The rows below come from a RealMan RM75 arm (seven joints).
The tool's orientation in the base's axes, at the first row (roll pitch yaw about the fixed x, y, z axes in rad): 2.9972, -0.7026, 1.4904
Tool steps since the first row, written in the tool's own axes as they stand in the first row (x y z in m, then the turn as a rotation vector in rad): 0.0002, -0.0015, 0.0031, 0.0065, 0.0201, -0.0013; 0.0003, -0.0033, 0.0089, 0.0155, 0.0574, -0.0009; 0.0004, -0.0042, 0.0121, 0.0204, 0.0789, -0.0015; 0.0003, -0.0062, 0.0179, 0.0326, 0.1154, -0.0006; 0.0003, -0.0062, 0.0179, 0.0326, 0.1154, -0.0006; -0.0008, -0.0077, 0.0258, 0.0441, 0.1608, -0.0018; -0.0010, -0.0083, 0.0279, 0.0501, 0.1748, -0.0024; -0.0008, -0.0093, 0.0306, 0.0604, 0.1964, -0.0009
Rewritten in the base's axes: -0.0009, 0.0024, -0.0024, 0.0198, 0.0007, 0.0074; -0.0015, 0.0064, -0.0069, 0.0570, 0.0013, 0.0170; -0.0017, 0.0086, -0.0093, 0.0782, 0.0010, 0.0230; -0.0026, 0.0125, -0.0140, 0.1148, 0.0046, 0.0342; -0.0026, 0.0125, -0.0140, 0.1148, 0.0046, 0.0342; -0.0026, 0.0169, -0.0208, 0.1598, 0.0047, 0.0475; -0.0028, 0.0181, -0.0226, 0.1737, 0.0065, 0.0534; -0.0032, 0.0201, -0.0246, 0.1958, 0.0116, 0.0613
